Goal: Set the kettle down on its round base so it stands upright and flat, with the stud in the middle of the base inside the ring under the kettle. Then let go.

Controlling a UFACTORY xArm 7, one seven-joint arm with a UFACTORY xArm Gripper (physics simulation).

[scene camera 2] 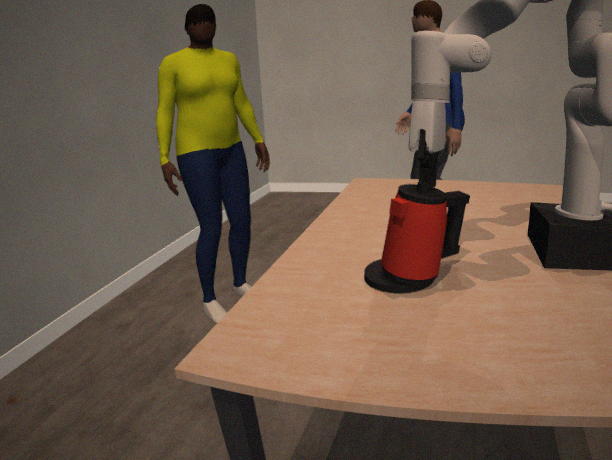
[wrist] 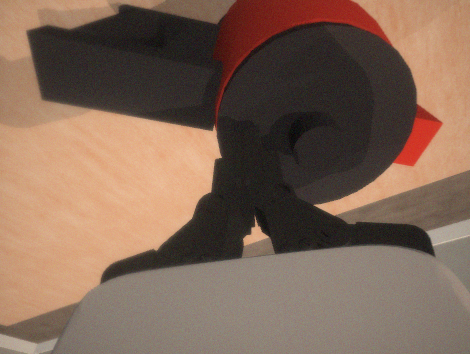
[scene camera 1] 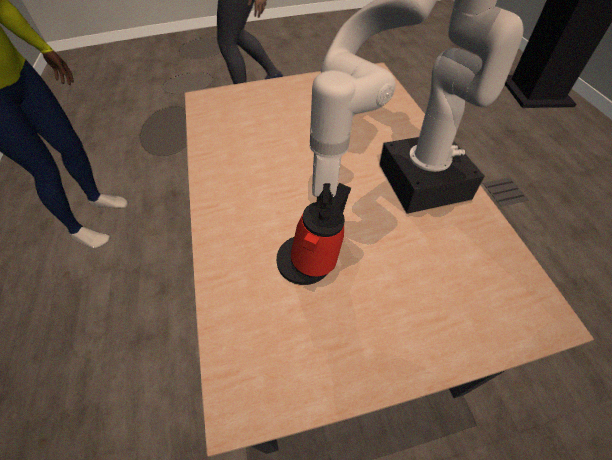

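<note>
The red kettle (scene camera 1: 317, 250) (scene camera 2: 415, 240) (wrist: 300, 11) stands off-centre on the round black base (scene camera 1: 286, 262) (scene camera 2: 376, 276), shifted toward its handle side. It leans a little to the right in scene view 2. More of the base shows on the spout side. The black handle (scene camera 1: 343, 197) (scene camera 2: 455, 223) (wrist: 125, 75) points away from the spout. The stud and the ring are hidden under the kettle. My gripper (scene camera 1: 324, 214) (scene camera 2: 426, 186) (wrist: 248, 151) is shut and empty. Its tips are at the dark lid (wrist: 350, 90), beside the knob; whether they touch is unclear.
The kettle and base are on the wooden table (scene camera 1: 400, 320) (scene camera 2: 350, 345). The arm's black mounting block (scene camera 1: 442, 192) (scene camera 2: 570, 245) is on the right. A person in yellow (scene camera 1: 10, 60) (scene camera 2: 205, 100) stands left of the table, and a second person (scene camera 1: 232, 37) (scene camera 2: 456, 100) behind it.
</note>
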